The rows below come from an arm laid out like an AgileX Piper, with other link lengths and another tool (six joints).
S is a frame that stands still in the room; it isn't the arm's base.
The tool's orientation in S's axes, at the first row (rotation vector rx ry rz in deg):
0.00, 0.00, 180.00
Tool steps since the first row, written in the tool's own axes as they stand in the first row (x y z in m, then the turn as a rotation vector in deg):
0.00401, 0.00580, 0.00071, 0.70, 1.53, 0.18
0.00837, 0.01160, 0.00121, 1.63, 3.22, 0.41
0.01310, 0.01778, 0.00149, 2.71, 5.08, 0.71
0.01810, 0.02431, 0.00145, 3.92, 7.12, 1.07
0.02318, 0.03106, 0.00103, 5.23, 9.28, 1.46
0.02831, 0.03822, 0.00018, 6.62, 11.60, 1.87
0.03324, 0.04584, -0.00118, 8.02, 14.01, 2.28
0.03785, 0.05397, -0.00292, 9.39, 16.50, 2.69
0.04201, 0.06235, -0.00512, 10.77, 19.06, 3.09
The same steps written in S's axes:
-0.00401, -0.00580, 0.00071, -0.70, -1.53, 0.18
-0.00837, -0.01160, 0.00121, -1.63, -3.22, 0.41
-0.01310, -0.01778, 0.00149, -2.71, -5.08, 0.71
-0.01810, -0.02431, 0.00145, -3.92, -7.12, 1.07
-0.02318, -0.03106, 0.00103, -5.23, -9.28, 1.46
-0.02831, -0.03822, 0.00018, -6.62, -11.60, 1.87
-0.03324, -0.04584, -0.00118, -8.02, -14.01, 2.28
-0.03785, -0.05397, -0.00292, -9.39, -16.50, 2.69
-0.04201, -0.06235, -0.00512, -10.77, -19.06, 3.09

